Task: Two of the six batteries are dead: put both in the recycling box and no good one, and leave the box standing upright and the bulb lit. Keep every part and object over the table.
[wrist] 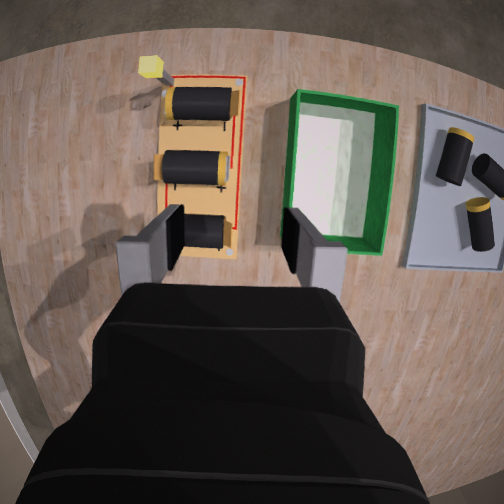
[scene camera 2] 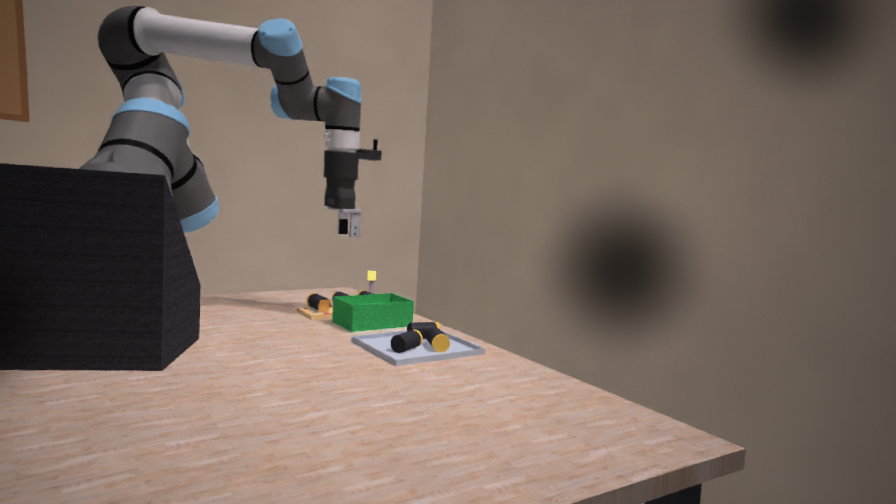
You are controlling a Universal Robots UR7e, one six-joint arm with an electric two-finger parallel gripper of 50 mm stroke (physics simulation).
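My gripper [wrist: 232, 240] [scene camera 2: 349, 229] is open and empty, hanging high above the table. Below it an orange holder board [wrist: 202, 165] [scene camera 2: 315, 310] carries three black batteries with gold caps: top [wrist: 199, 103], middle [wrist: 192, 167] and bottom [wrist: 202, 231], the bottom one partly hidden by my left finger. A yellow bulb [wrist: 150, 66] [scene camera 2: 371, 275] stands at the board's corner. The green recycling box [wrist: 342, 172] [scene camera 2: 372, 311] stands upright and looks empty. A grey tray [wrist: 457, 192] [scene camera 2: 417, 348] holds three more batteries [wrist: 454, 156] [wrist: 490, 174] [wrist: 480, 223].
A large black block [scene camera 2: 87, 266] stands on the table's left in the scene view. A beige wall rises close behind the tray and box. The table's front edge and right corner [scene camera 2: 739, 457] are far from the objects.
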